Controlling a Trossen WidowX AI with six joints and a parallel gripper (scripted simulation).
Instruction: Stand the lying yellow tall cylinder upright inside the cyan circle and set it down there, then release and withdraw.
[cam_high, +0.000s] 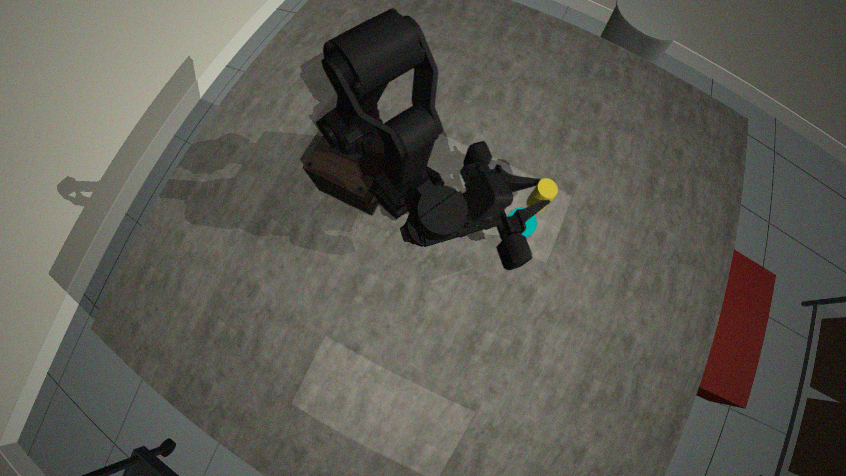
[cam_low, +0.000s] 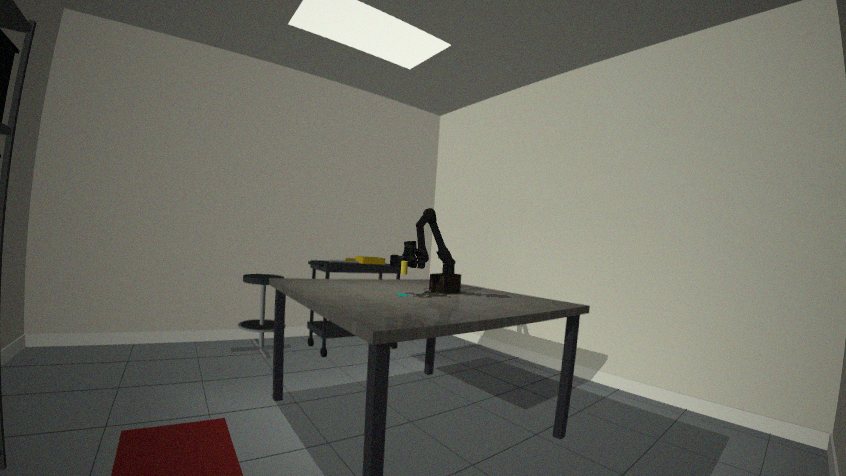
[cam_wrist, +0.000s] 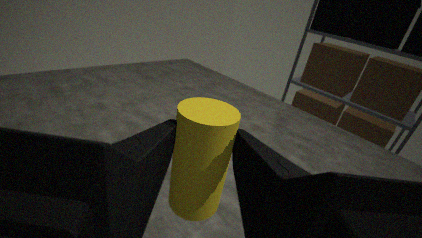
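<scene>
Right now the cyan circle is 16 cm below my gripper tip. Also, from my gripper tip: yellow cylinder: 2 cm below.
</scene>
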